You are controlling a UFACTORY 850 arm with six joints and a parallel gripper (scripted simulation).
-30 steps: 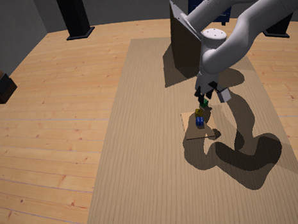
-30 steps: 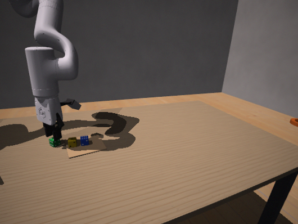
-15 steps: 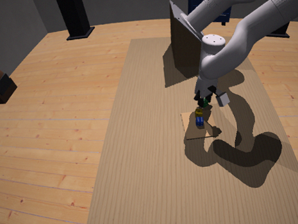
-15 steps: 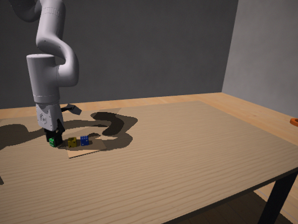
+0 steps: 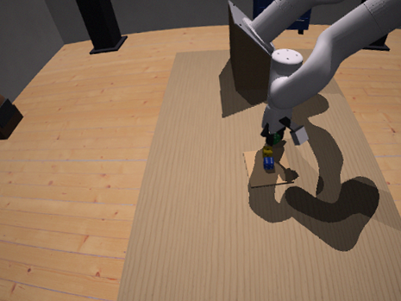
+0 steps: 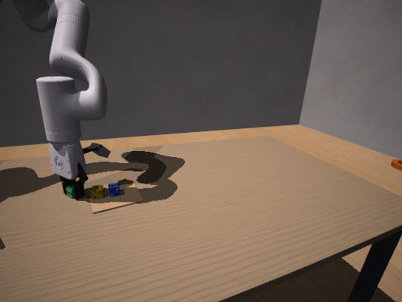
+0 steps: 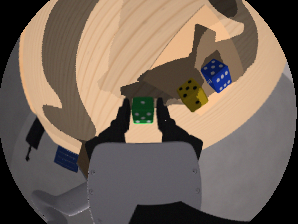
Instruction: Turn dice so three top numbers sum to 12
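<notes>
My hand is 10 mm above the green die. From my hand the other things lie so: yellow die: 70 mm ahead, 30 mm to the right; tan mat: 110 mm ahead, 30 mm to the right, 20 mm below; blue die: 110 mm ahead, 30 mm to the right.
</notes>
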